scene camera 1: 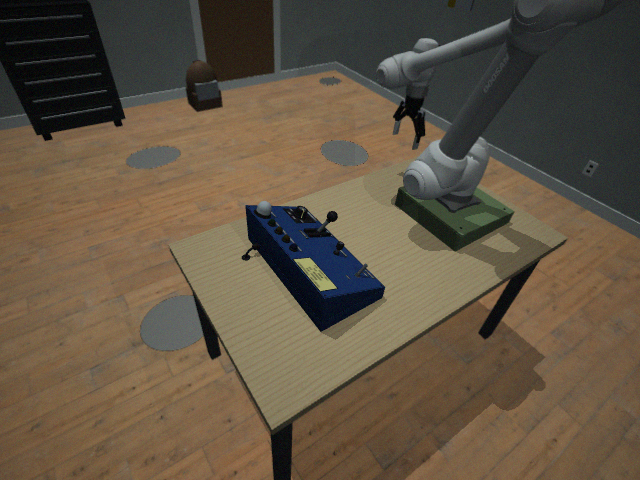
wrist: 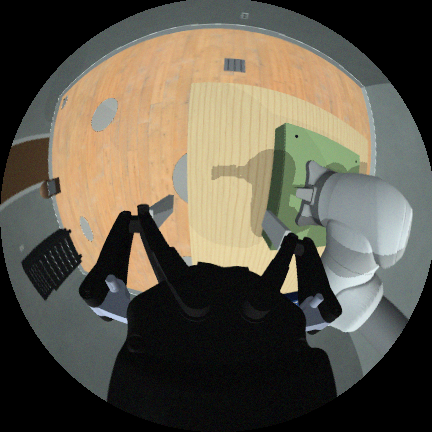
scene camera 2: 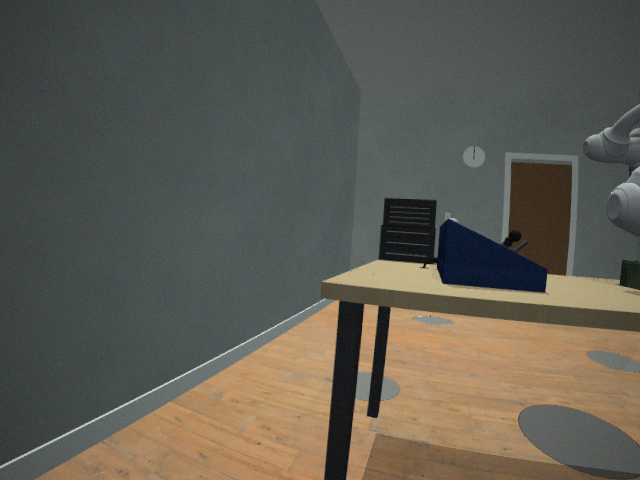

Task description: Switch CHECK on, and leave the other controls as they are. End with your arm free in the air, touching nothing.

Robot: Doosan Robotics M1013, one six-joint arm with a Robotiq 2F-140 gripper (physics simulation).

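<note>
The blue control box stands on the table, its sloped face carrying the controls. In scene camera 1 a white dome sits at its top corner, with several small dark knobs along the edge. A ball-topped lever, a short black stick and a grey metal toggle lever stand on the face. The lettering is too small to read, so I cannot tell which control is CHECK or its state. My gripper is open and empty, high in the air, well away from the box.
The arm stands on a green base on the wooden table. A yellow label is on the box. A black cable piece sticks out behind it. A dark drawer cabinet stands far off.
</note>
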